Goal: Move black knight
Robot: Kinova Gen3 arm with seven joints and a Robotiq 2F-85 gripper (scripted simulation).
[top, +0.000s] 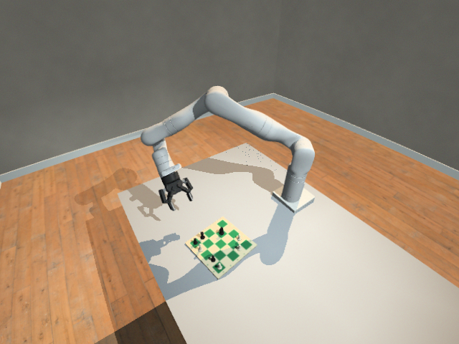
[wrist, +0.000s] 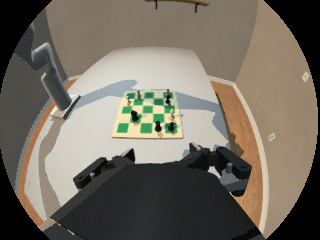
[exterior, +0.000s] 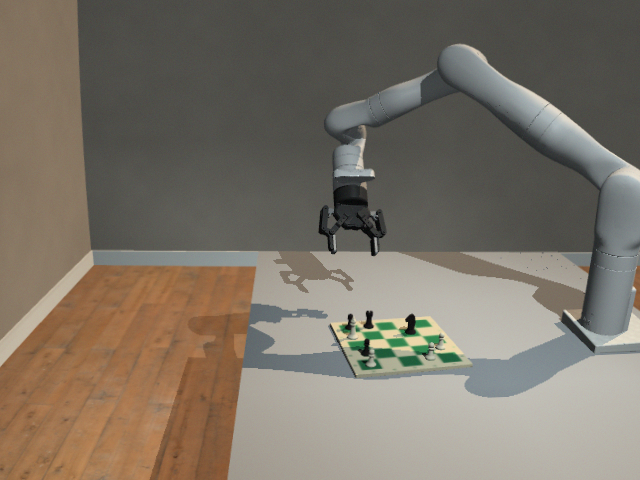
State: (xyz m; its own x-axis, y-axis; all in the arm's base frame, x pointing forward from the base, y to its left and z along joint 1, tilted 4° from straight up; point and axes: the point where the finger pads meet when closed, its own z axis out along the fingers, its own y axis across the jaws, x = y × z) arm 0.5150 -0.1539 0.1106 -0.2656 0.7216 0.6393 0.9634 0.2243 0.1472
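The black knight lies 14 cm to the left of my hand, 11 cm below it and 11 cm behind it. Round my hand: chessboard (19 cm to the left, 13 cm below, 8 cm behind).
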